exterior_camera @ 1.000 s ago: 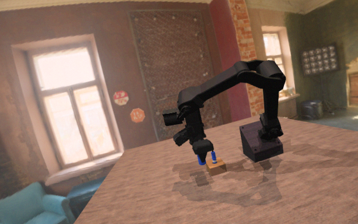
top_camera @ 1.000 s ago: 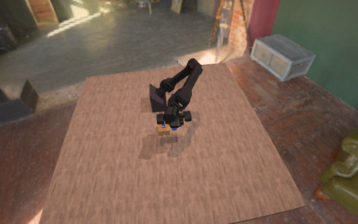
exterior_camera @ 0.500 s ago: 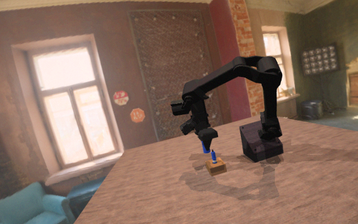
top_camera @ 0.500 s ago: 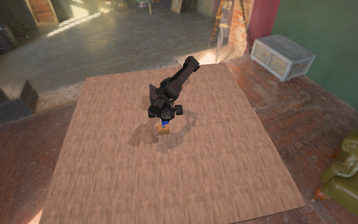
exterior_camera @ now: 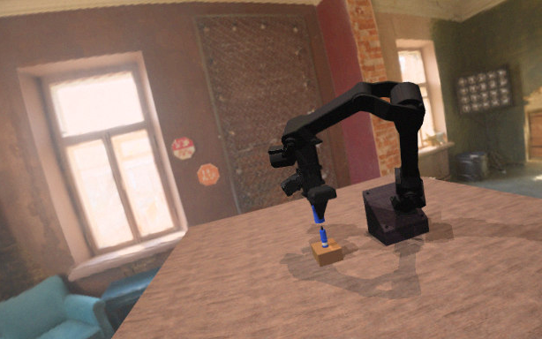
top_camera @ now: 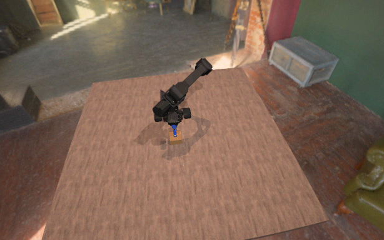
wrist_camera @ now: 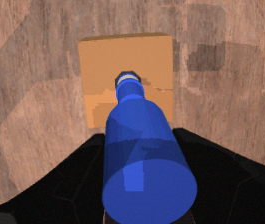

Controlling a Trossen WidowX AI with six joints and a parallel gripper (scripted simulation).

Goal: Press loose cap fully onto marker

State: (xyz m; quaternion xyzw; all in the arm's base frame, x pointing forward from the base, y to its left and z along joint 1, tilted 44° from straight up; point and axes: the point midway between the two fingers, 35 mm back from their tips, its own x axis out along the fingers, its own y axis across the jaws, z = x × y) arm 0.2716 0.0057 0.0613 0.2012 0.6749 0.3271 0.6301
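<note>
Right now the holder block is 110 mm below my gripper tip. From my gripper tip the other things lie so: marker cap 10 mm above.
</note>
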